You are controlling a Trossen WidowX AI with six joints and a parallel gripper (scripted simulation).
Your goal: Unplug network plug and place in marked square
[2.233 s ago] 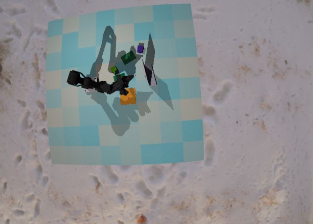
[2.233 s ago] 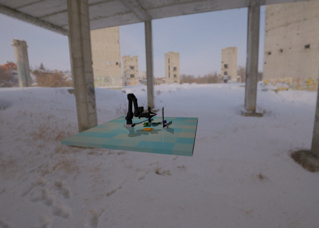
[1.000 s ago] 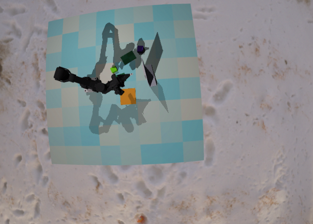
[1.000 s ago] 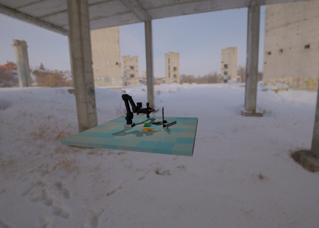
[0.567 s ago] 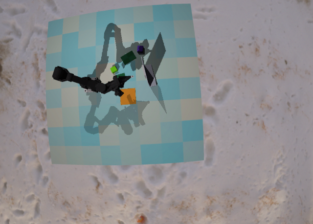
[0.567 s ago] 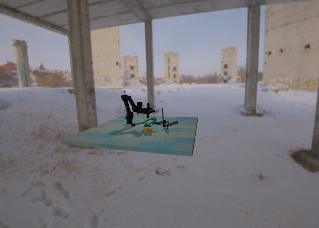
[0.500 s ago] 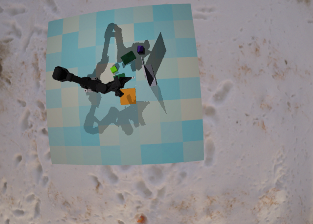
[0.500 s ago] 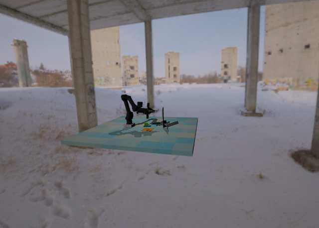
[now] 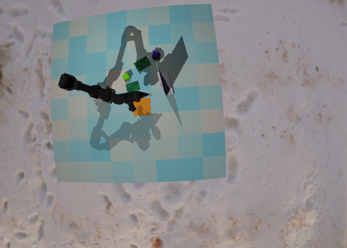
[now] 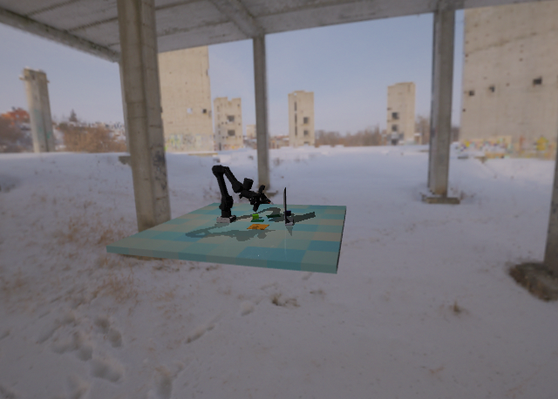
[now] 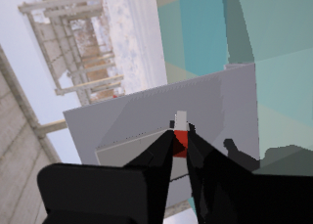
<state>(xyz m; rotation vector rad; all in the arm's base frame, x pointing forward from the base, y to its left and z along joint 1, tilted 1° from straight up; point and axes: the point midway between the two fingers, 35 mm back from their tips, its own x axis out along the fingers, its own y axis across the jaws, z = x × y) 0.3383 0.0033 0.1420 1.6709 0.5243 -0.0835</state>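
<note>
Now: the orange marked square 160 mm below my gripper tip, 70 mm to the right of it and 60 mm behind it. Also, from my gripper tip: network plug 10 mm ahead; then upright panel 100 mm to the left, 70 mm ahead, 50 mm below.
</note>
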